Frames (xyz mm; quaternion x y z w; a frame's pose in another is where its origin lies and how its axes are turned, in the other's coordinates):
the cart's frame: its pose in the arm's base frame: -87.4 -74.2 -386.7 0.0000 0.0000 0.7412 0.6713
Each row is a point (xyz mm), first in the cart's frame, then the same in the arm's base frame.
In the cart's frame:
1: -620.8 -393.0 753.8
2: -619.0 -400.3 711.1
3: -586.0 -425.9 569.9
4: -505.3 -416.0 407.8
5: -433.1 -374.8 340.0
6: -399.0 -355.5 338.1
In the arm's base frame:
1: 365.0 -653.2 367.1
2: 372.1 -650.7 324.4
3: 394.3 -615.3 183.2
4: 376.5 -536.0 21.1
5: 328.3 -468.2 -46.7
6: 305.8 -436.2 -48.6

